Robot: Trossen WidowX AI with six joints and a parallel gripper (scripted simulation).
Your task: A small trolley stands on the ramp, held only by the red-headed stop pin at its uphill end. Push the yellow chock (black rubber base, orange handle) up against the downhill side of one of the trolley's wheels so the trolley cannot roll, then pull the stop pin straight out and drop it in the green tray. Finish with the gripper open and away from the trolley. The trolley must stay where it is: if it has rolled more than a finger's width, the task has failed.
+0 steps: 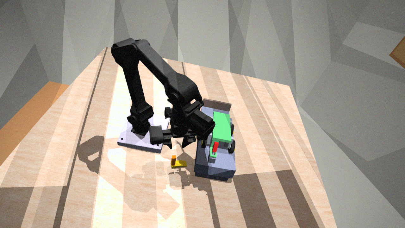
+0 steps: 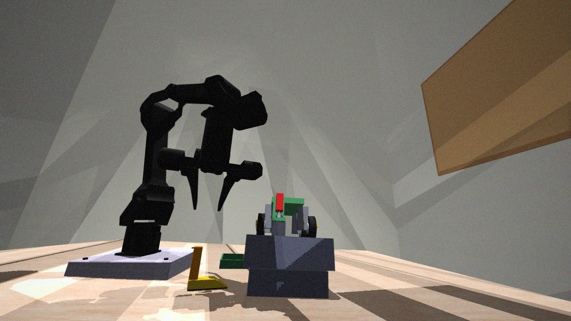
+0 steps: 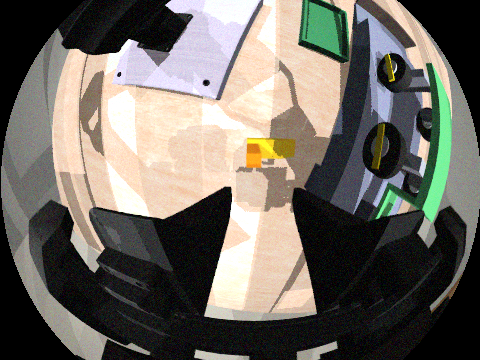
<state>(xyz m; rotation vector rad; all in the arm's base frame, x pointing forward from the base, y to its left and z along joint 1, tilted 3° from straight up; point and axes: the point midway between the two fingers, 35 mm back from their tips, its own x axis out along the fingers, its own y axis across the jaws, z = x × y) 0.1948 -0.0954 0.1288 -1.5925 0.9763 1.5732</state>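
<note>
Right now my gripper tip is 110 mm above the yellow chock, 10 mm to the right of it and 10 mm short of it. Round my gripper tip: grey ramp (150 mm to the left, 130 mm ahead, 80 mm below); red-headed stop pin (130 mm ahead, 30 mm to the left); trolley (140 mm to the left, 130 mm ahead, 10 mm below).
</note>
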